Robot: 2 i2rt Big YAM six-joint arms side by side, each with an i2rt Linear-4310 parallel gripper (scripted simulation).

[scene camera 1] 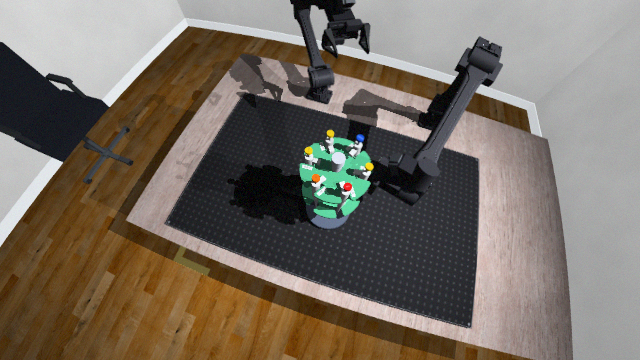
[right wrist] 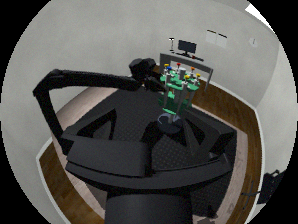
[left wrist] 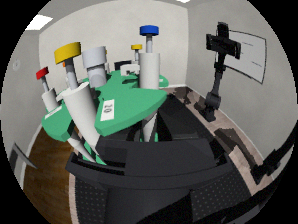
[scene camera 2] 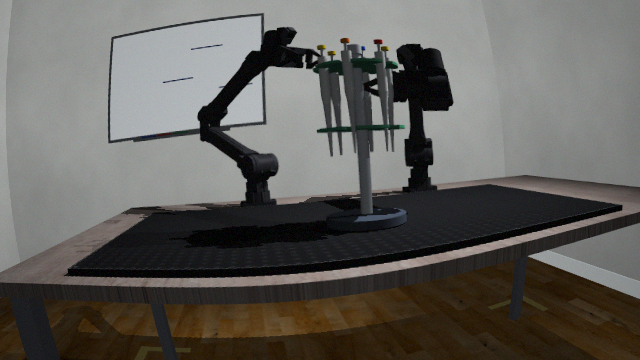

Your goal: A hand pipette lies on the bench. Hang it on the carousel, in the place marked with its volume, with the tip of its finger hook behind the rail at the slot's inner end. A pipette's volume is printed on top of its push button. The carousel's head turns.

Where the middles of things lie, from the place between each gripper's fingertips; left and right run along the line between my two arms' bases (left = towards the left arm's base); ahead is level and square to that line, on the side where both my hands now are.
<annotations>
I see my left gripper 6 cm short of the yellow-button pipette [left wrist: 79, 100], 2 cm to the right of it and 2 cm above it. The rest, counted from my left hand: blue-button pipette [left wrist: 148, 67] 1 cm to the right, 1 cm below, 1 cm ahead.
I see the blue-button pipette 28 cm ahead of my right hand [scene camera 1: 353, 54], 15 cm below it and 7 cm to the left of it. Round my right hand: yellow-button pipette: 33 cm ahead, 16 cm below, 10 cm to the left.
</annotations>
